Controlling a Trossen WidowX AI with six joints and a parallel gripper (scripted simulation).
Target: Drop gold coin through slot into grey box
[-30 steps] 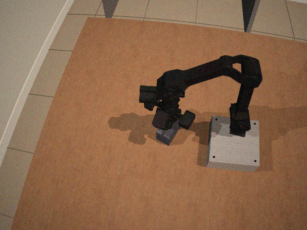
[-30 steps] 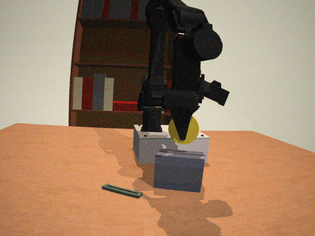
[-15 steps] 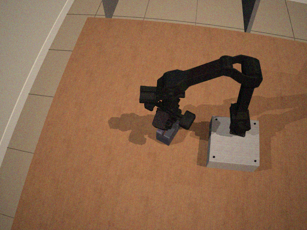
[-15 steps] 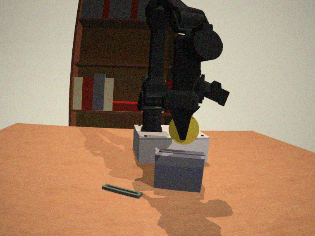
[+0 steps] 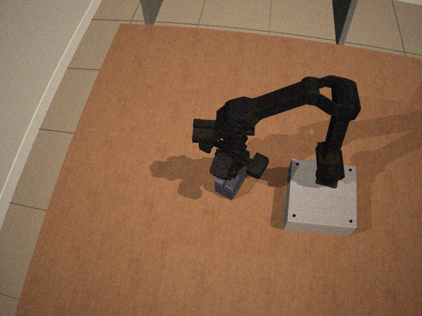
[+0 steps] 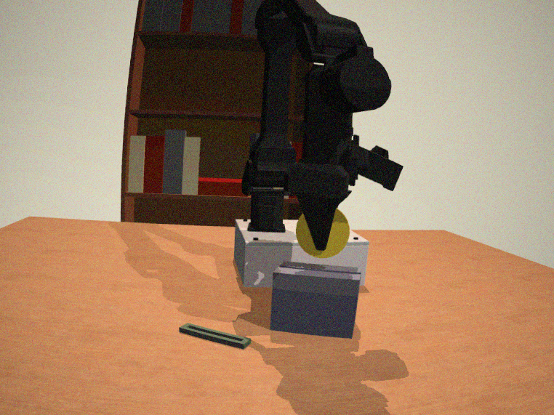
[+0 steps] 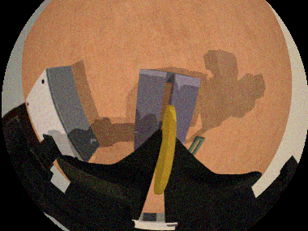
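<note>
Now: the gold coin 20 mm above my gripper tip.
</note>
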